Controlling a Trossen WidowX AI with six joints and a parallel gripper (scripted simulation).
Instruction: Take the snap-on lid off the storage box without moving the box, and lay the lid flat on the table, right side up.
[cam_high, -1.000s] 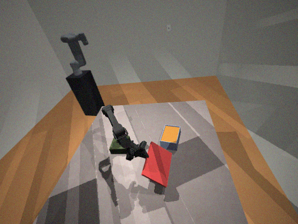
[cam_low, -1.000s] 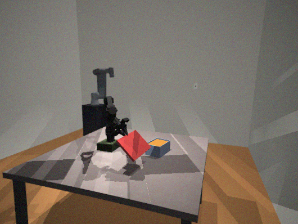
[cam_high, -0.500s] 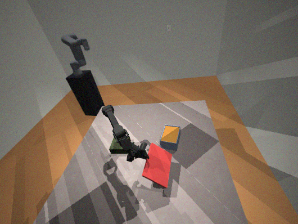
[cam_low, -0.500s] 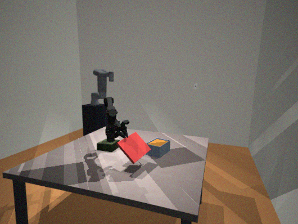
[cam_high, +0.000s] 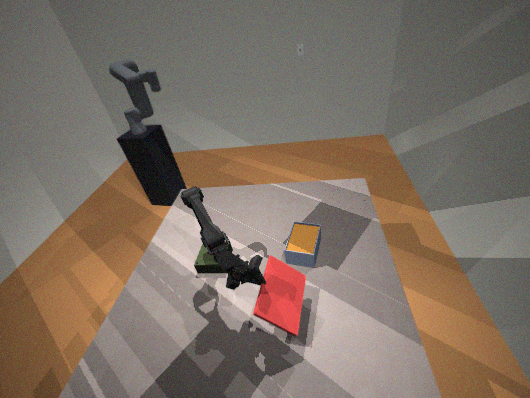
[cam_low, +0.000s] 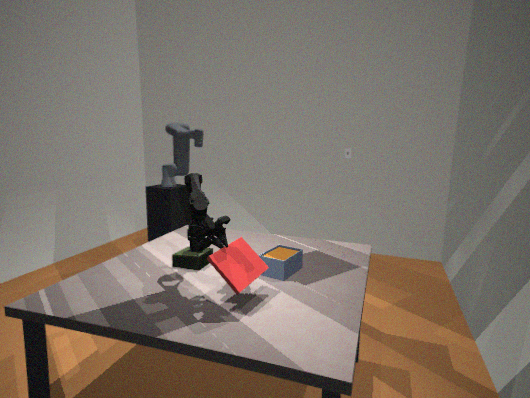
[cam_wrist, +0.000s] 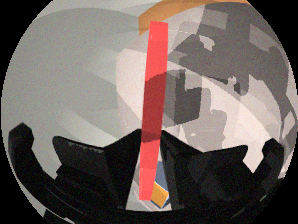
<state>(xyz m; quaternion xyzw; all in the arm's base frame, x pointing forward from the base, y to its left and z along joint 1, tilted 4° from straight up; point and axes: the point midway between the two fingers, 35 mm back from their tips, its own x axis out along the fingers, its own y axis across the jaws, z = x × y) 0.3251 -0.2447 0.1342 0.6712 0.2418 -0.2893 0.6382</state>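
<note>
My gripper tip is 6 cm short of the lid and 5 cm above it. Round my gripper tip: storage box (9 cm ahead, 35 cm to the left, 15 cm below).
</note>
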